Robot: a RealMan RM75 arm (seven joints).
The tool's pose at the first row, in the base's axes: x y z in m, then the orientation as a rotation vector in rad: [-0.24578 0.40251 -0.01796 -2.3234 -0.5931 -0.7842]
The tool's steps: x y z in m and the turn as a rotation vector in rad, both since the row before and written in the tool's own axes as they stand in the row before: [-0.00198 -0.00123 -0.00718 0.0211 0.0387 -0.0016]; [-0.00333 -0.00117 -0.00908 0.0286 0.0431 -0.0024]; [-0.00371 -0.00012 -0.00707 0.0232 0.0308 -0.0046]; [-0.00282 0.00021 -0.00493 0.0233 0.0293 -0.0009]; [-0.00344 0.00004 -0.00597 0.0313 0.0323 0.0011]
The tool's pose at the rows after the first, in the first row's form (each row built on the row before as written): [-0.25067 0.39818 -0.01417 -2.2836 -0.5836 -0.8180]; [-0.25733 0.39211 -0.01046 -2.2342 -0.5751 -0.8526]; [-0.26287 0.38654 -0.00905 -2.1959 -0.5731 -0.8769]; [-0.26671 0.38238 -0.00857 -2.1585 -0.5675 -0.8971]; [-0.27149 0.37744 -0.00816 -2.1124 -0.5607 -0.9150]
